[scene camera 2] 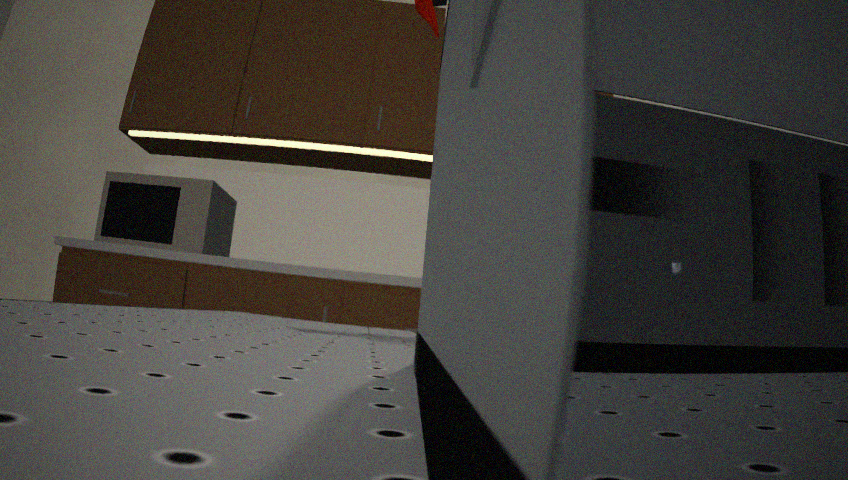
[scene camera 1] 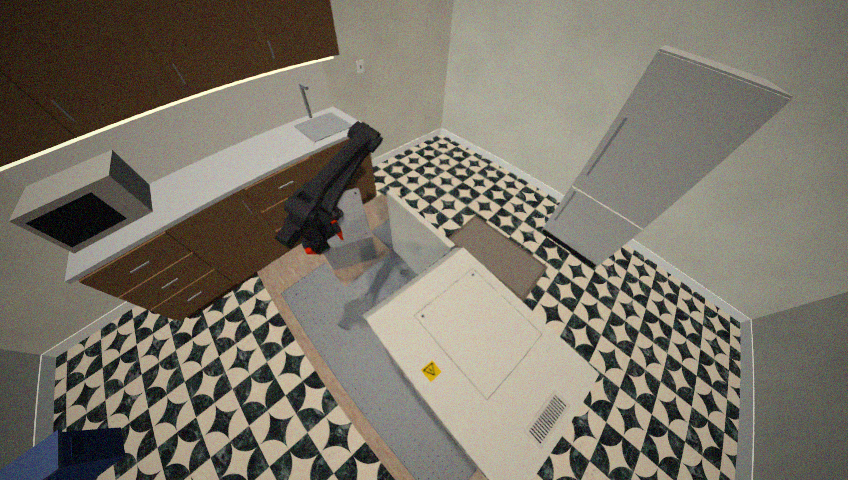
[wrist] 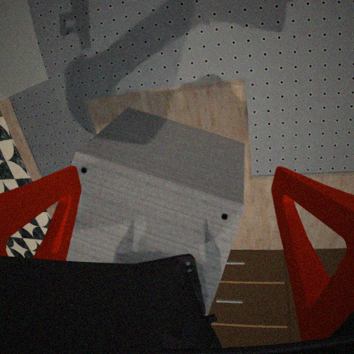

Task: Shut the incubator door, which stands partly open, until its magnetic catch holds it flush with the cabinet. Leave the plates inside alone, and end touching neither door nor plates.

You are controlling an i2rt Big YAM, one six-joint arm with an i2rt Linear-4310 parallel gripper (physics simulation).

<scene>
I see my gripper (wrist: 175, 177) and an incubator (scene camera 2: 629, 250).
The incubator also shows in scene camera 1 (scene camera 1: 505, 387).
</scene>
